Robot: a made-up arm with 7 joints.
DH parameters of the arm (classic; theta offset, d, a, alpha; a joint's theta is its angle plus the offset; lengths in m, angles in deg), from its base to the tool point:
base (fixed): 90 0.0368 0.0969 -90
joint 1: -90 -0.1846 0.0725 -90
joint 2: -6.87 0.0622 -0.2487 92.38
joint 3: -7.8 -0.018 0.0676 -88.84
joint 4: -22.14 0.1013 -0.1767 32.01
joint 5: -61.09 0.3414 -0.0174 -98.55
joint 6: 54.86 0.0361 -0.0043 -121
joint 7: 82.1 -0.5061 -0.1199 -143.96
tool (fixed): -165.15 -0.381 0 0
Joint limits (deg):
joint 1: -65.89..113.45
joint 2: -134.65..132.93
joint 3: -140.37..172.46
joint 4: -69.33..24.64
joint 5: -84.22..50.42
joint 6: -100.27..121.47
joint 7: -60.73..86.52
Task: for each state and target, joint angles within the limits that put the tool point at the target. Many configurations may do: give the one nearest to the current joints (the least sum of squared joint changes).
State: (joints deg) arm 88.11 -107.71 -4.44 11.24 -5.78 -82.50 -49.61
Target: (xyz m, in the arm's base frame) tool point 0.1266 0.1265 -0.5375
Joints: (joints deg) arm 102.86 -119.27 -11.48 6.96 26.01 -78.84 -60.73
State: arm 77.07 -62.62 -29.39 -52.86 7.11 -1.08 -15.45
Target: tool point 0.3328 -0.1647 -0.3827
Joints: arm 91.34 -50.99 -8.35 -56.73 -2.47 -38.19 5.43
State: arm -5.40 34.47 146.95 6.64 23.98 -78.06 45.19
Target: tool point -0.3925 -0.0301 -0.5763
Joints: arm -12.68 32.05 127.46 16.77 26.99 -87.10 46.59
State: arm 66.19 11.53 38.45 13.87 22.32 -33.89 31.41
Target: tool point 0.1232 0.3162 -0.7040
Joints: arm 37.30 -7.85 42.39 19.83 45.03 -67.13 31.74
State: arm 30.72 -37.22 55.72 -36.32 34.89 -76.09 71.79
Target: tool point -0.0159 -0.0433 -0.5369
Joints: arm 38.32 -1.22 54.00 -24.80 22.03 -26.78 51.65
